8 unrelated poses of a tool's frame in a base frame.
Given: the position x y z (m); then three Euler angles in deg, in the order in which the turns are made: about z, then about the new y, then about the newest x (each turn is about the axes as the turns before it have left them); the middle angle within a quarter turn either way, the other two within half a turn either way.
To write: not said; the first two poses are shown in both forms.
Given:
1: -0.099 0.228 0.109 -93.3 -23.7 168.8
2: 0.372 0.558 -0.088 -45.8 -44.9 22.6
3: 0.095 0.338 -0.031 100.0 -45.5 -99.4
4: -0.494 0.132 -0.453 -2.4 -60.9 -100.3
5: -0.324 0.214 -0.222 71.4 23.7 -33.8
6: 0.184 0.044 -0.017 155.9 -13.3 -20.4
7: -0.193 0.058 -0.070 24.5 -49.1 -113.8
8: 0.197 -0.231 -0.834 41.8 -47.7 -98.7
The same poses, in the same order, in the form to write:
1: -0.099 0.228 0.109 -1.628 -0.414 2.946
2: 0.372 0.558 -0.088 -0.799 -0.784 0.394
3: 0.095 0.338 -0.031 1.745 -0.794 -1.735
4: -0.494 0.132 -0.453 -0.042 -1.063 -1.751
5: -0.324 0.214 -0.222 1.246 0.414 -0.590
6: 0.184 0.044 -0.017 2.721 -0.232 -0.356
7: -0.193 0.058 -0.070 0.428 -0.857 -1.986
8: 0.197 -0.231 -0.834 0.730 -0.833 -1.723
